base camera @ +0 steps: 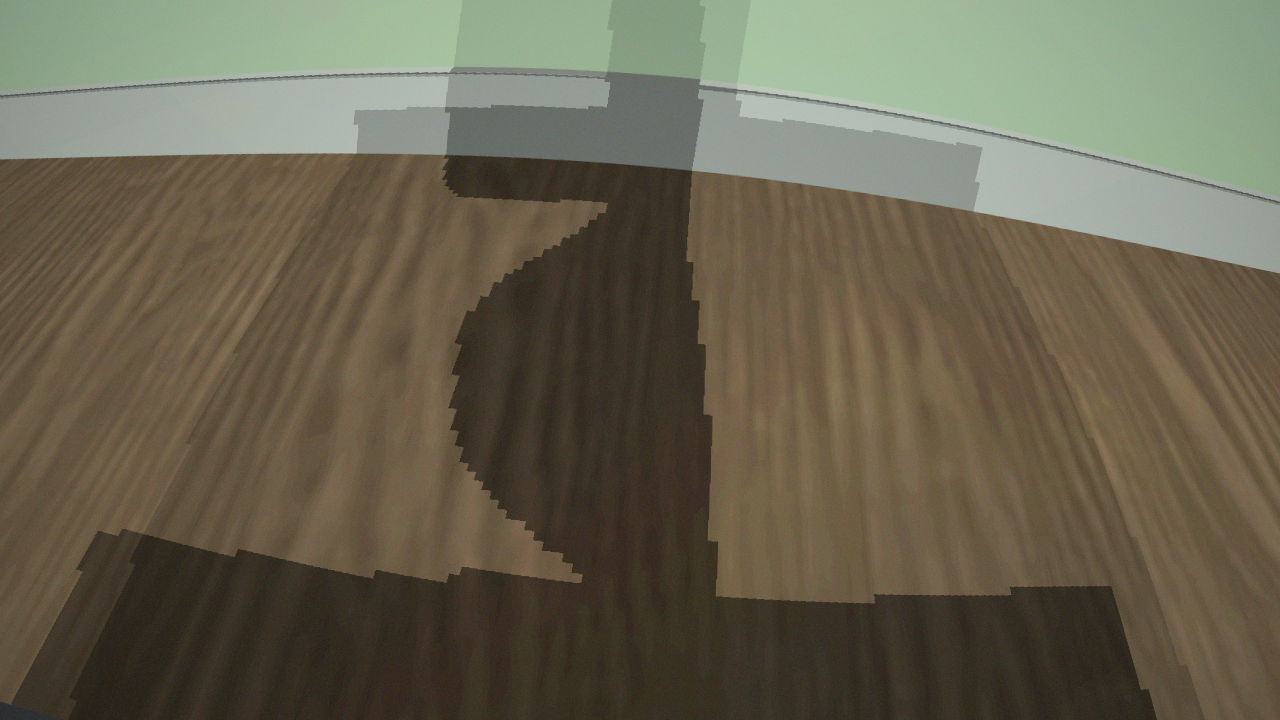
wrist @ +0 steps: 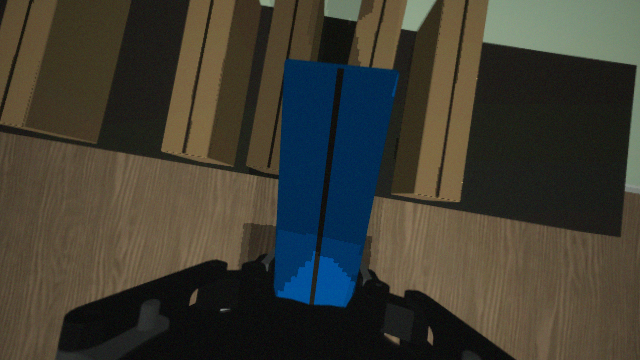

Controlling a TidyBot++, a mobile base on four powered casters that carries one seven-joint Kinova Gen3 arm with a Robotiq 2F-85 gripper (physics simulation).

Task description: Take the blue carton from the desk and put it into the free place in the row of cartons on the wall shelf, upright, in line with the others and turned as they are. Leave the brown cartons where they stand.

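In the wrist view, my gripper is shut on the blue carton, whose dark stripe runs nearly parallel to the stripes of the brown cartons. The row holds several brown cartons: one at the far left, one left of centre, two partly hidden by the blue carton, and one on the right. The widest gap in the row, a dark strip of shelf, lies between the two leftmost. The blue carton overlaps the view of cartons right of that gap. Its distance from the shelf is unclear.
The dark wall shelf extends right of the rightmost brown carton, with green wall behind it. Wooden floor shows below the shelf's front edge. The base camera shows floor, pale skirting, wall and shadows.
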